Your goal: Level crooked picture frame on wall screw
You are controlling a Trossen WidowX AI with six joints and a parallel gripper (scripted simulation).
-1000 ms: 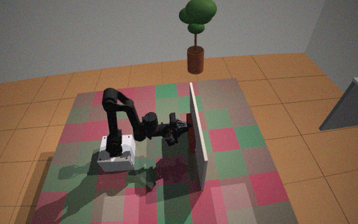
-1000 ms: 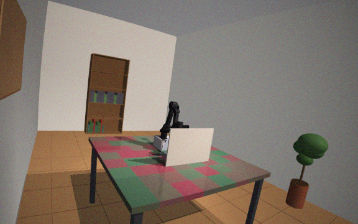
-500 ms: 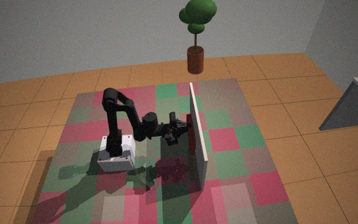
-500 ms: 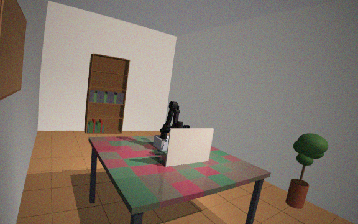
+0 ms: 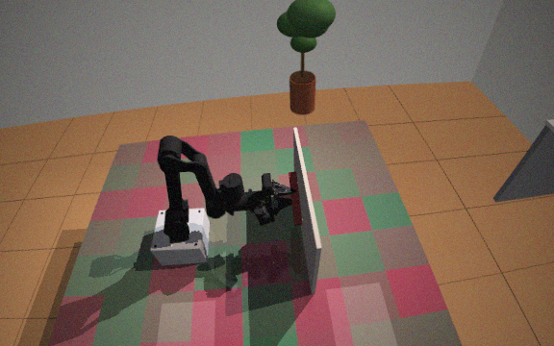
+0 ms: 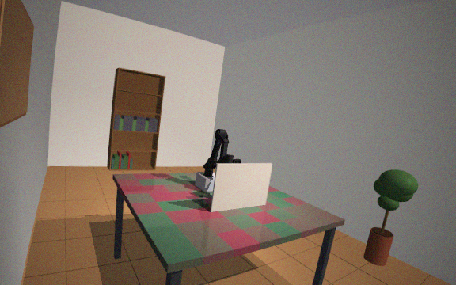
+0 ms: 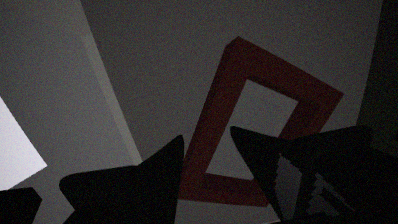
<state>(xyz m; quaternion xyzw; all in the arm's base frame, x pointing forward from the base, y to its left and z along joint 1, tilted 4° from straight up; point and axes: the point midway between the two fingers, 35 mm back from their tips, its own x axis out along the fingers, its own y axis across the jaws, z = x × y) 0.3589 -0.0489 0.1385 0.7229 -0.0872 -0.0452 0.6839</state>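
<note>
The picture frame lies 50 mm below my gripper tip, 10 mm to the left of it and 10 mm ahead of it. From my gripper tip the other things lie so: wall panel (60 mm below, 20 mm ahead, 10 mm to the right).
</note>
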